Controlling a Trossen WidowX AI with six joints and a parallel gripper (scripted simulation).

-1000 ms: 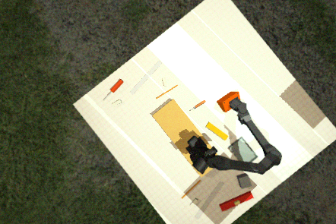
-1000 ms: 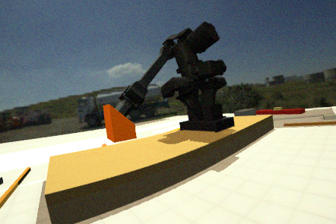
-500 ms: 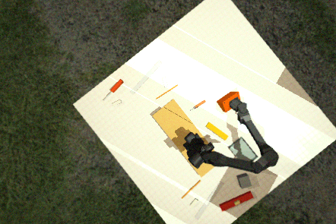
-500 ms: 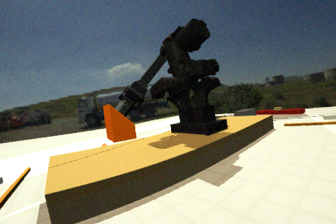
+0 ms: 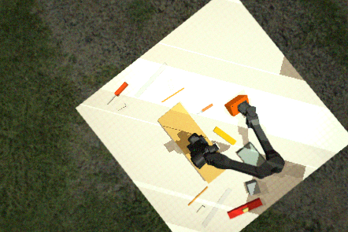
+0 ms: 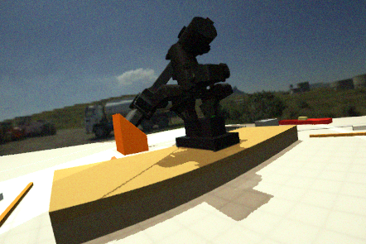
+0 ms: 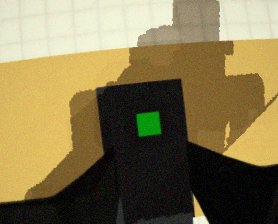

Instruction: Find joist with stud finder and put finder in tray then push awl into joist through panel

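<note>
Right now the pale teal tray is 270 mm behind my gripper tip, 260 mm to the left of it and 50 mm below it. Round my gripper tip: yellow bar (190 mm behind, 50 mm to the left, 60 mm below); then stud finder (10 mm ahead, 20 mm above); then awl (160 mm behind, 160 mm to the right, 60 mm below).
</note>
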